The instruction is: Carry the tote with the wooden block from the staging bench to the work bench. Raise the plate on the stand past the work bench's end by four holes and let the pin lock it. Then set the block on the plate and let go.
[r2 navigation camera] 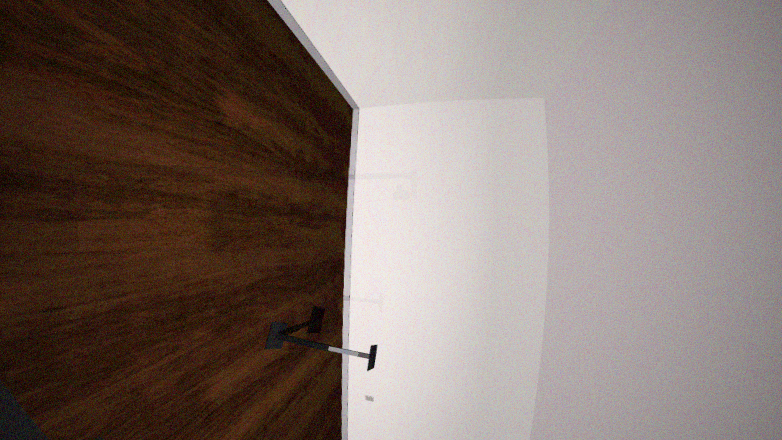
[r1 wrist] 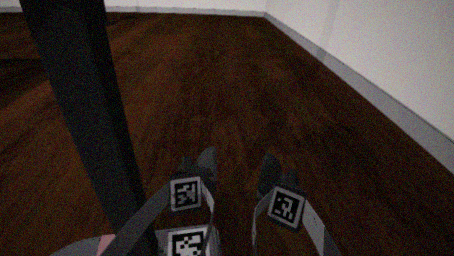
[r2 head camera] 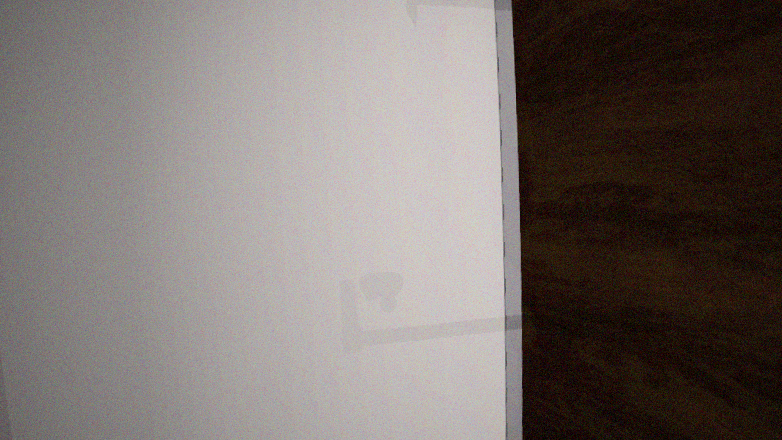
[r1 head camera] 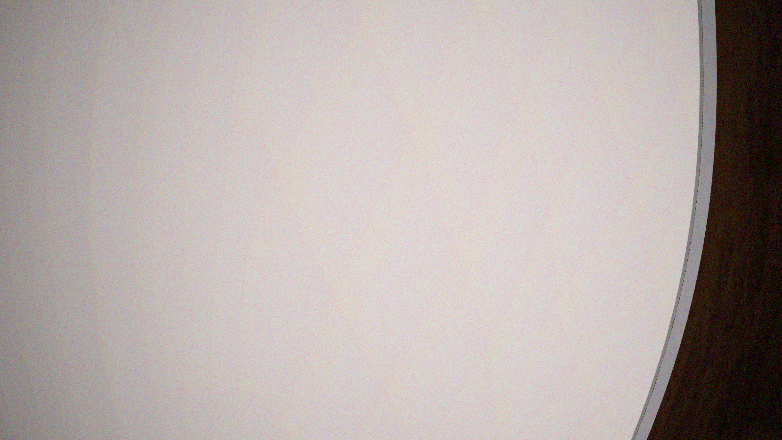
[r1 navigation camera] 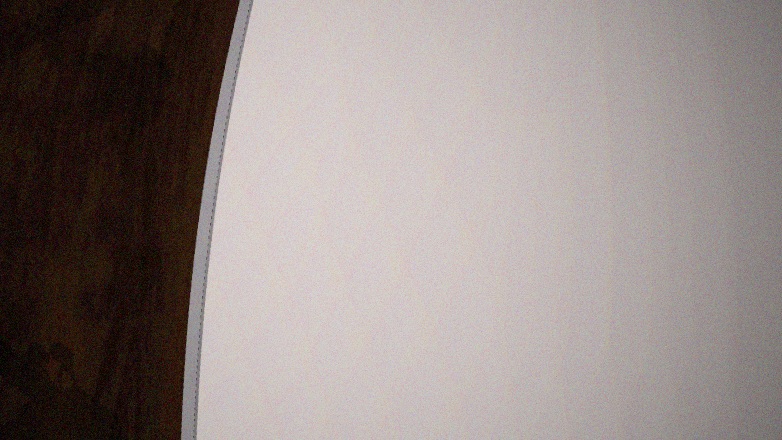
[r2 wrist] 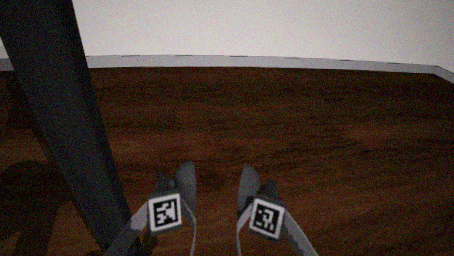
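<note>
The r1 gripper [r1 wrist: 238, 171] is open in its wrist view, its two fingertips apart with floor showing between them. The r2 gripper [r2 wrist: 218, 183] is also open in its wrist view, with floor between its tips. In the r2 navigation view, which is turned on its side, a stand shows far off near the wall. Its plate [r2 navigation camera: 372, 357] is small and dark, at the top of a thin post [r2 navigation camera: 311, 343] with a light upper stretch. The post rises from a dark base [r2 navigation camera: 275, 334]. The holes and pin are too small to see. The tote, the wooden block and both benches cannot be made out.
A white wall [r1 head camera: 382, 218] [r1 navigation camera: 464, 218] fills most of both r1 head-mounted views. Another wall [r2 head camera: 246, 191] [r2 wrist: 250, 30] faces r2, with faint shadows on it. A wall corner [r1 wrist: 265, 14] shows beyond r1's gripper. A dark blue-grey shape [r2 navigation camera: 16, 418] cuts into r2's navigation view.
</note>
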